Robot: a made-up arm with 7 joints. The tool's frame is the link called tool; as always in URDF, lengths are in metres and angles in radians. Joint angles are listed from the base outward.
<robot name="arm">
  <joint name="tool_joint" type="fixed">
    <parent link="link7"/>
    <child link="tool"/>
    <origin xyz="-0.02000 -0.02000 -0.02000" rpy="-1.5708 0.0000 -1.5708"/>
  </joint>
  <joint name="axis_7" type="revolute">
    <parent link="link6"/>
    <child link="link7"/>
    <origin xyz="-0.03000 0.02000 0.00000" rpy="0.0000 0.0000 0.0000"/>
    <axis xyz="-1 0 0"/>
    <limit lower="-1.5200" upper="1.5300"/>
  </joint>
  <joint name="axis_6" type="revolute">
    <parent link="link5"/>
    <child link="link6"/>
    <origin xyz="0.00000 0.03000 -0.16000" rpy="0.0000 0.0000 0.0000"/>
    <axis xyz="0 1 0"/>
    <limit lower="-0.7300" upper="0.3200"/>
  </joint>
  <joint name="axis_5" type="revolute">
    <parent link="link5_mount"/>
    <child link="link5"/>
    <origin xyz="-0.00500 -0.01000 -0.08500" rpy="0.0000 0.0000 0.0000"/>
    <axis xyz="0 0 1"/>
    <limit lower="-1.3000" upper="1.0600"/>
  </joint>
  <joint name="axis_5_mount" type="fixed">
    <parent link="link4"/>
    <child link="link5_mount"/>
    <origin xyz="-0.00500 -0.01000 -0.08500" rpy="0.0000 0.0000 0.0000"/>
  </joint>
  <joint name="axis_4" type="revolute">
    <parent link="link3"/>
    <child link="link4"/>
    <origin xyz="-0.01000 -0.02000 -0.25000" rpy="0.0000 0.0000 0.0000"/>
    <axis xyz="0 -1 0"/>
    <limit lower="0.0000" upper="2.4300"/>
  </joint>
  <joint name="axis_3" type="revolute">
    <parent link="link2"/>
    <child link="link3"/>
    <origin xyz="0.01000 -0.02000 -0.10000" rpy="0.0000 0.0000 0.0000"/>
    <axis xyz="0 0 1"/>
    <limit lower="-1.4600" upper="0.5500"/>
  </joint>
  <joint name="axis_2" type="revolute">
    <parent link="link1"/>
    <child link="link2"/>
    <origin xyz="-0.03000 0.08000 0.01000" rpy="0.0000 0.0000 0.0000"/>
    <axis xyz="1 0 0"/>
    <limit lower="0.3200" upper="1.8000"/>
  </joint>
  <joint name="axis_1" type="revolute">
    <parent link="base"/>
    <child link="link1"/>
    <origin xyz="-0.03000 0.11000 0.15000" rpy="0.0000 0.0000 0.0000"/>
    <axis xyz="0 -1 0"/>
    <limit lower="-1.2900" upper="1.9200"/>
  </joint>
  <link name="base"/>
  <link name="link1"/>
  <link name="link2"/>
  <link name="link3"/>
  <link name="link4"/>
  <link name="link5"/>
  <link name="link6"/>
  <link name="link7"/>
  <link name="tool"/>
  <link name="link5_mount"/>
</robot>
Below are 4 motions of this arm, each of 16 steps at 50 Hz.
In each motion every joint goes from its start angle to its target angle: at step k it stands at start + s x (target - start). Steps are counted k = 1, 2, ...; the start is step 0. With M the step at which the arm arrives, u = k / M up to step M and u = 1 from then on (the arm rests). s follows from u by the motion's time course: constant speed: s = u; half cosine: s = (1 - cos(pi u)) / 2; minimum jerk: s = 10 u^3 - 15 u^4 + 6 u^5.
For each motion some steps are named. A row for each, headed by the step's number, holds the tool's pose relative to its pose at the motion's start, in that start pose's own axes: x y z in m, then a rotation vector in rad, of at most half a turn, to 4 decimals.
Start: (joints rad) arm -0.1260 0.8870 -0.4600 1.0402 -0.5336 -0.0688 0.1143
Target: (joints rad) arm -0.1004 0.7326 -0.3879 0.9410 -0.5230 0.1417 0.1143
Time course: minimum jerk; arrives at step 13
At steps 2, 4, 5, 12, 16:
2: 0.0010 0.0006 0.0008 -0.0060 -0.0056 0.0004
4: 0.0062 0.0033 0.0049 -0.0364 -0.0339 0.0017
5: 0.0106 0.0055 0.0084 -0.0609 -0.0570 0.0019
12: 0.0374 0.0179 0.0333 -0.2061 -0.1959 -0.0137
16: 0.0375 0.0180 0.0334 -0.2069 -0.1967 -0.0139

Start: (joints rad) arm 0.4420 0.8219 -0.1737 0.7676 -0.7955 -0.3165 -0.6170
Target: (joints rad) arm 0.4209 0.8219 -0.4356 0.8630 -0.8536 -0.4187 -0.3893
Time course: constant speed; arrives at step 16
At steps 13, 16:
13: 0.0350 -0.0065 0.0605 0.2990 0.0191 -0.3146
16: 0.0433 -0.0109 0.0746 0.3678 0.0275 -0.3879

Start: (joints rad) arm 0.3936 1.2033 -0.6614 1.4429 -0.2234 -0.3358 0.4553
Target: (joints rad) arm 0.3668 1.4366 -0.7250 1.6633 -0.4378 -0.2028 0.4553
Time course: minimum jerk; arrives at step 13
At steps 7, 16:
7: -0.0165 -0.0397 0.0162 -0.1147 0.1746 -0.0968
16: -0.0263 -0.0671 0.0326 -0.1953 0.3058 -0.1623

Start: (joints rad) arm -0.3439 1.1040 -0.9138 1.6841 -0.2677 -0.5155 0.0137
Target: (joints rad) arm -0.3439 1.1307 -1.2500 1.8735 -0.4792 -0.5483 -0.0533
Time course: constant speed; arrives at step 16
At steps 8, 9, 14, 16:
8: 0.0432 0.0198 0.0471 0.1480 0.0075 -0.1241
9: 0.0485 0.0215 0.0535 0.1673 0.0073 -0.1381
14: 0.0741 0.0275 0.0867 0.2659 0.0023 -0.2026
16: 0.0839 0.0287 0.1006 0.3061 -0.0016 -0.2258

